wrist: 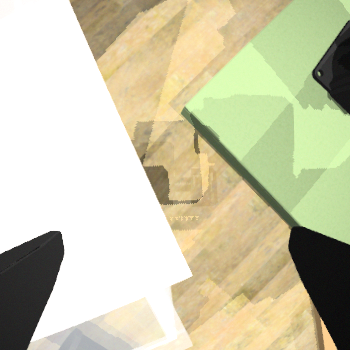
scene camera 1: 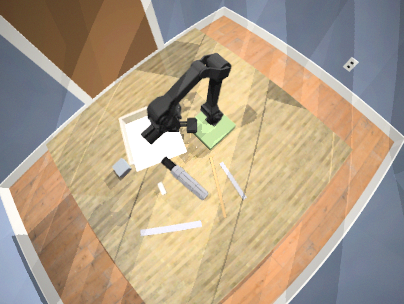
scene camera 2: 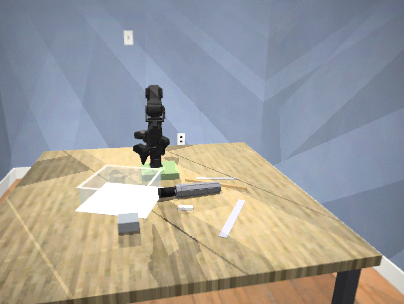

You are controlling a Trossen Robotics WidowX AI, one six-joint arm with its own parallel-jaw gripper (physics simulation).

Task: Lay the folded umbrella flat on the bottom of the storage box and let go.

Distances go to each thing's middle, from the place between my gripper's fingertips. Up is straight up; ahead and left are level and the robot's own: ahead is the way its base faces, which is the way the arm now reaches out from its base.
Now: the storage box (scene camera 2: pixel 118 189) 100 mm ahead of my hand, 130 mm to the right of it and 70 mm below it.
